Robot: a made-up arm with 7 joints.
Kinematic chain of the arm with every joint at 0, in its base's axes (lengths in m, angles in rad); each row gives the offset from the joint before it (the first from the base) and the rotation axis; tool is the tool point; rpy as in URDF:
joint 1: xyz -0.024 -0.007 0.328 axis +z
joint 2: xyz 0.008 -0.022 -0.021 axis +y
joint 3: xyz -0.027 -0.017 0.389 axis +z
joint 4: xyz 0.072 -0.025 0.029 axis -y
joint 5: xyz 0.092 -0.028 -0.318 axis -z
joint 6: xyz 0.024 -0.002 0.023 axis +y
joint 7: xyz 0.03 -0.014 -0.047 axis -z
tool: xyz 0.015 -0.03 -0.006 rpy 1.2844 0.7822 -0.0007
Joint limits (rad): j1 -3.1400..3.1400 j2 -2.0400..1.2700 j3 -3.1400..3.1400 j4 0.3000..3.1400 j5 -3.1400..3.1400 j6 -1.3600..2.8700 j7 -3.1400..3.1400
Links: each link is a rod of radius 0.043 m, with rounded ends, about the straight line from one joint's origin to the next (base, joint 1, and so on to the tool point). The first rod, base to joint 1, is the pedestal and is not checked.
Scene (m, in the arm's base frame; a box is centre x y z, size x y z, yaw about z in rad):
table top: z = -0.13
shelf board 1: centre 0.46 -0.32 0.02 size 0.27 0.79 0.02 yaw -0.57
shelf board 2: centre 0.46 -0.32 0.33 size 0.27 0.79 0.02 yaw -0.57
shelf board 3: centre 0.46 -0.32 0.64 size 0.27 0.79 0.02 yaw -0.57
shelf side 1: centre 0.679 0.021 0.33 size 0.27 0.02 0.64 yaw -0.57
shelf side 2: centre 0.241 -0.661 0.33 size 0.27 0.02 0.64 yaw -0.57
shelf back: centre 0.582 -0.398 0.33 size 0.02 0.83 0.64 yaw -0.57
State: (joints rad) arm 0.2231 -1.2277 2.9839 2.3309 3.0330 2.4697 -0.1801
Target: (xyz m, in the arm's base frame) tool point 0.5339 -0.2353 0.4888
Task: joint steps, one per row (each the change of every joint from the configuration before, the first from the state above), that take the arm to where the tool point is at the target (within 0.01 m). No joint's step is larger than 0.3 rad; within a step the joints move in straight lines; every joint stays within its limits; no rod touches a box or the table.
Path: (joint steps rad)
1: -0.1679 0.2836 -0.1584 -0.2302 -0.0445 0.0500 0.0313
2: -0.1678 0.2835 -0.1585 -0.2303 -0.0445 0.0501 0.0312
3: -0.1679 0.2836 -0.1584 -0.2302 -0.0445 0.0500 0.0313
4: -0.1678 0.2836 -0.1584 -0.2303 -0.0445 0.0501 0.0312
5: -0.1679 0.2835 -0.1585 -0.2302 -0.0445 0.0500 0.0313
6: -0.1679 0.2836 -0.1584 -0.2303 -0.0445 0.0500 0.0312
7: -0.1678 0.2836 -0.1584 -0.2302 -0.0445 0.0501 0.0313
8: -0.1679 0.2835 -0.1584 -0.2302 -0.0445 0.0500 0.0312
9: 0.0634 0.0494 -0.0565 0.2921 0.0652 0.0000 -0.0364
10: 0.0633 0.0493 -0.0564 0.2922 0.0651 0.0000 -0.0364
11: 0.0634 0.0494 -0.0565 0.2922 0.0652 0.0000 -0.0364
12: 0.0634 0.0493 -0.0564 0.2922 0.0652 0.0000 -0.0364

